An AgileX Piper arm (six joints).
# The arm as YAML. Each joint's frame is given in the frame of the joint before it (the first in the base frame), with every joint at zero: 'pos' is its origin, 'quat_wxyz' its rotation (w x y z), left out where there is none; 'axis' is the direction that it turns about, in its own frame. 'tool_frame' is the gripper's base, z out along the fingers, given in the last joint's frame.
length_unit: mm
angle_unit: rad
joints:
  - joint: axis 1
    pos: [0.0, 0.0, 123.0]
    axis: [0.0, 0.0, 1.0]
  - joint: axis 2
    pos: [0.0, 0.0, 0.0]
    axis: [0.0, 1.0, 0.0]
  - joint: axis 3
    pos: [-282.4, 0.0, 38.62]
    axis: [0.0, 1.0, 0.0]
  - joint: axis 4
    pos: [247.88, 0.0, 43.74]
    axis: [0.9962, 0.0, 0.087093]
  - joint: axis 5
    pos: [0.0, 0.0, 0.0]
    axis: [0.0, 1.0, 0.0]
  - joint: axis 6
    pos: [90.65, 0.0, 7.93]
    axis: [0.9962, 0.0, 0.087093]
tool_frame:
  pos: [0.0, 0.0, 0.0]
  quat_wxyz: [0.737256, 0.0, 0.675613, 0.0]
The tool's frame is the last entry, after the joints.
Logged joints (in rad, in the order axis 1, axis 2, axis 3, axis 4, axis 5, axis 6), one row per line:
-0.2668, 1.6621, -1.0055, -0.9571, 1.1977, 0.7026
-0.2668, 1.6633, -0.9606, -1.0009, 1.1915, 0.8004
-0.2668, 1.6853, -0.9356, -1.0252, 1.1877, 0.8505
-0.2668, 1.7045, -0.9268, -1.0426, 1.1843, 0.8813
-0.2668, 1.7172, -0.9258, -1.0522, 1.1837, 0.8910
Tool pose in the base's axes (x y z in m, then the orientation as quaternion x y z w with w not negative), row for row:
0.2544, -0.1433, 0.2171, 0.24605, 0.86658, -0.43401, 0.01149
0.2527, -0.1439, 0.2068, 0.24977, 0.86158, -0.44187, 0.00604
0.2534, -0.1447, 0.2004, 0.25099, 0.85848, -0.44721, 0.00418
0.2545, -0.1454, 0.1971, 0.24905, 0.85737, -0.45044, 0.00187
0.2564, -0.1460, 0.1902, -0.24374, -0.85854, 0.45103, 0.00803
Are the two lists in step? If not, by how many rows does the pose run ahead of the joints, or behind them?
The pose runs 1 row ahead of the joints: the pose in row i belongs to the joints in row i + 1.
